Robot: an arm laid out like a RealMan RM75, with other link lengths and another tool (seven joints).
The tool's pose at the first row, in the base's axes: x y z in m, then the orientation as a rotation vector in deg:
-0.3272, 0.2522, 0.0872, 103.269, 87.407, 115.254
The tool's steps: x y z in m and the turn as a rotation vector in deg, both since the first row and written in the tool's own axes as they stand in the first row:
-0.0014, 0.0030, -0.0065, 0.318, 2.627, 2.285
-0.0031, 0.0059, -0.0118, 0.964, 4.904, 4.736
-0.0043, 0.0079, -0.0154, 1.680, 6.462, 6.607
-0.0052, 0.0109, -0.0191, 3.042, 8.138, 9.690
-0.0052, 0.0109, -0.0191, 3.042, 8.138, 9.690
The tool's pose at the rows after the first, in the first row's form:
-0.3301, 0.2458, 0.0892, -103.224, -86.455, -118.419
-0.3321, 0.2401, 0.0907, -100.967, -83.421, -117.909
-0.3334, 0.2361, 0.0917, -99.414, -81.332, -117.130
-0.3343, 0.2317, 0.0936, -97.935, -78.260, -115.144
-0.3343, 0.2317, 0.0936, -97.935, -78.260, -115.144

